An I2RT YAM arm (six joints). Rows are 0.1 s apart.
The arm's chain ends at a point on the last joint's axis. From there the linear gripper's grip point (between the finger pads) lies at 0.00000 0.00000 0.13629 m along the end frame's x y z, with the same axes.
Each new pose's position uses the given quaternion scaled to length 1; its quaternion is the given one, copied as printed.
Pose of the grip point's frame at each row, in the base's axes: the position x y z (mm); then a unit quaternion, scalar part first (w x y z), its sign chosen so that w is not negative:
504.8, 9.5, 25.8, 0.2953, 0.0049, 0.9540, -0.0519
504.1, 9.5, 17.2, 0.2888, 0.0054, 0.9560, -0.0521
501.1, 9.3, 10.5, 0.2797, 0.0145, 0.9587, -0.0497
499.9, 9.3, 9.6, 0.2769, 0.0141, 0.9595, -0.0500
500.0, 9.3, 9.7, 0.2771, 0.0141, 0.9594, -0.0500
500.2, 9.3, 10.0, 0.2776, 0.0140, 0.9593, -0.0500
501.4, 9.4, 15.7, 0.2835, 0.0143, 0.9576, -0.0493
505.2, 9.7, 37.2, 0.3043, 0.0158, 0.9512, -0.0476
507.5, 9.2, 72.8, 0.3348, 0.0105, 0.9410, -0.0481
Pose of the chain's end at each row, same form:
428.1, 23.4, 137.6, 0.2953, 0.0049, 0.9540, -0.0519
428.9, 23.5, 130.0, 0.2888, 0.0054, 0.9560, -0.0521
428.2, 23.4, 124.8, 0.2797, 0.0145, 0.9587, -0.0497
427.7, 23.4, 124.3, 0.2769, 0.0141, 0.9595, -0.0500
427.7, 23.4, 124.4, 0.2771, 0.0141, 0.9594, -0.0500
427.8, 23.4, 124.6, 0.2776, 0.0140, 0.9593, -0.0500
427.6, 23.4, 129.4, 0.2835, 0.0143, 0.9576, -0.0493
426.5, 23.4, 147.6, 0.3043, 0.0158, 0.9512, -0.0476
421.8, 22.5, 177.9, 0.3348, 0.0105, 0.9410, -0.0481

